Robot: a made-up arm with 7 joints.
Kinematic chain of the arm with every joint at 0, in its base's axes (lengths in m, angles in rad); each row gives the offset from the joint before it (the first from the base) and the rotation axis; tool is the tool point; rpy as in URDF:
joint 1: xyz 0 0 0.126 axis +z
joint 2: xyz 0 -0.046 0.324 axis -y
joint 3: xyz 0 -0.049 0.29 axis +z
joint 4: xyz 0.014 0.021 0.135 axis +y
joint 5: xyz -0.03 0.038 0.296 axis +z
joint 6: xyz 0 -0.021 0.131 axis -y
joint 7: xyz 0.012 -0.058 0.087 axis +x
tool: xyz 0 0 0 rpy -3.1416 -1.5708 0
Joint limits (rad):
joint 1: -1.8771..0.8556
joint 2: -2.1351..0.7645
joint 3: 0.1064..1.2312
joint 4: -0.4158..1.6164
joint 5: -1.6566..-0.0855
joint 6: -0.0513..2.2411
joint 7: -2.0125..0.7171
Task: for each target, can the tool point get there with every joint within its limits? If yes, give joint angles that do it. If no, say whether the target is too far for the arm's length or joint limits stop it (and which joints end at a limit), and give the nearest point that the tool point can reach.
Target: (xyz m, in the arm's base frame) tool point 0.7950 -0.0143 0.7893
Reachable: yes | joints 0.0228 -1.2389 0.9474 0.3373 -0.9793 1.8762 0.2097
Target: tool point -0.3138 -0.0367 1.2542
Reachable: yes | joints 0.2608 0.5071 0.1935 0.5926 -1.2294 1.6951 -1.5102
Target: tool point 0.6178 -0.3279 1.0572
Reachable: yes | joints -0.4215 -0.6546 0.2959 0.5254 -0.2564 0.6157 -1.4453
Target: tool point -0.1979 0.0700 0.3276
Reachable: no: joint limits stop it (at a limit: joint 1, joint 2, joint 4, joint 5, joint 6) | nearest point -0.1339 0.4218 0.0254 | short by 0.468 m
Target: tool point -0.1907 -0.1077 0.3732
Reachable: no: joint limits stop it (at a limit: joint 1, joint 3, joint 4, joint 5, joint 6) | nearest point -0.2409 -0.5441 0.1665 | short by 0.485 m
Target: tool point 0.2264 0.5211 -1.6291
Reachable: no: too far | nearest point 0.2542 0.3188 -0.3048 | short by 1.340 m
